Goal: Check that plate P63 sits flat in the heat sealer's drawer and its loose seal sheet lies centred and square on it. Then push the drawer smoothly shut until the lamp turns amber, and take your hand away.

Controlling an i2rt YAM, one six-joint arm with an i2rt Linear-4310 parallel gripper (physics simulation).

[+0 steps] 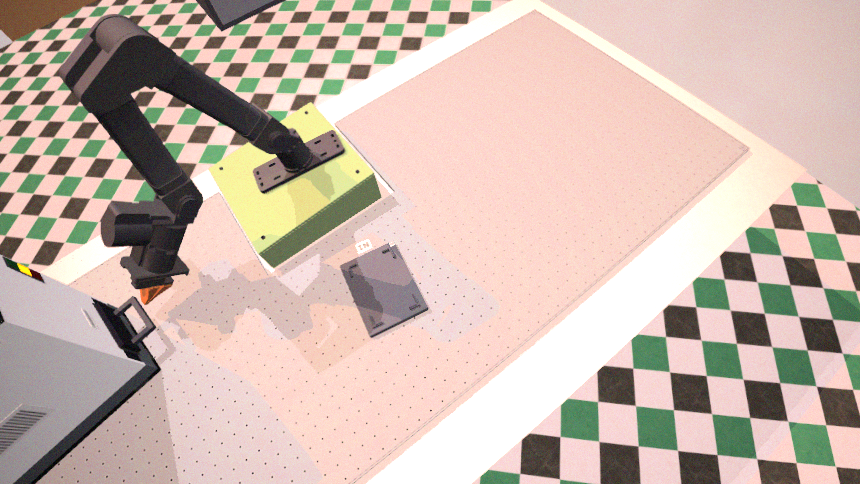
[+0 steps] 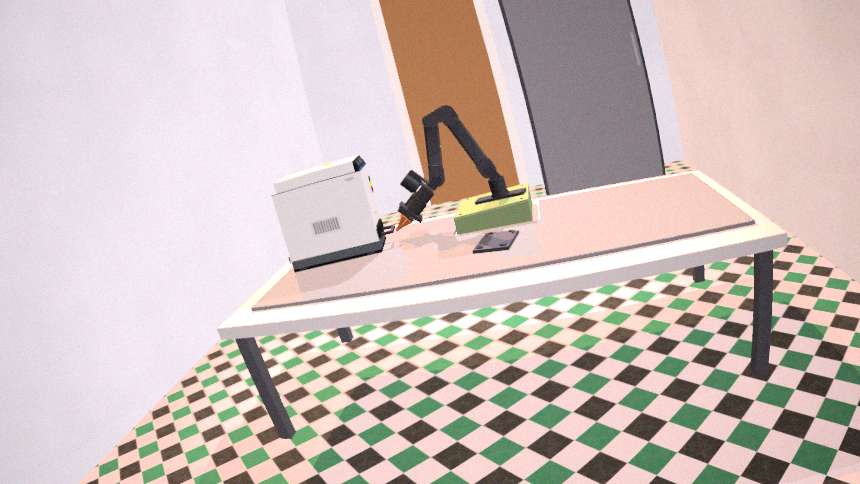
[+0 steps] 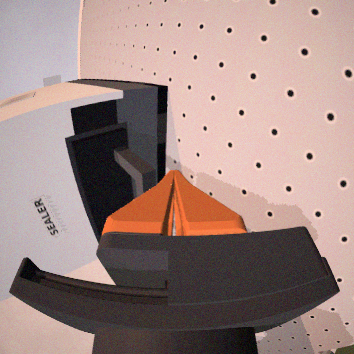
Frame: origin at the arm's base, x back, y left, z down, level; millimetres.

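Where they show: gripper, between the fingertips: (image 1: 144, 302) (image 2: 396, 230) (image 3: 173, 177); arm's base, origin of its link: (image 1: 299, 162) (image 2: 501, 197).
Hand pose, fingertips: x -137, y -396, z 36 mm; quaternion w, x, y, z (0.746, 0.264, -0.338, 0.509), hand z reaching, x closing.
Things, the pixels of their top centre, and the offset from my fingertips. "pt": a spot on its surface instead. Level surfaces: height alone.
- white heat sealer, centre of its top: (image 2: 316, 168) dx -109, dy -207, dz -319 mm
- grey loop handle, a spot on its surface: (image 3: 135, 167) pt dx +7, dy -14, dz -24 mm
- lamp strip, a spot on its surface: (image 1: 24, 269) (image 2: 371, 183) pt dx +17, dy -63, dz -196 mm
- flat grey tray-like fixture, centre of its top: (image 1: 381, 284) (image 2: 495, 237) dx -188, dy +440, dz +17 mm
- perforated mat, height of its surface: dz +35 mm
- label marked N1, centre of its top: (image 1: 363, 246) dx -82, dy +441, dz +34 mm
The white heat sealer (image 1: 66, 337) (image 2: 327, 210) (image 3: 30, 195) stands at one end of the table. Its dark drawer front (image 1: 115, 325) (image 3: 92, 175) sits close against the sealer's face; I cannot tell whether it is fully flush. A grey loop handle (image 1: 146, 331) (image 3: 135, 167) sticks out from it. The lamp strip (image 1: 24, 269) (image 2: 370, 183) shows bright yellow in its middle section. Plate P63 and the seal sheet do not show. My gripper (image 1: 145, 301) (image 2: 397, 229) (image 3: 173, 177) is shut and empty, its orange tips close to the handle; contact is unclear.
A flat grey tray-like fixture (image 1: 385, 288) (image 2: 496, 241) lies on the perforated mat (image 1: 541, 150) beside a label marked N1 (image 1: 363, 245). The arm's yellow-green base block (image 1: 324, 225) (image 2: 493, 220) stands behind it. The white table edge (image 1: 541, 361) runs along the front.
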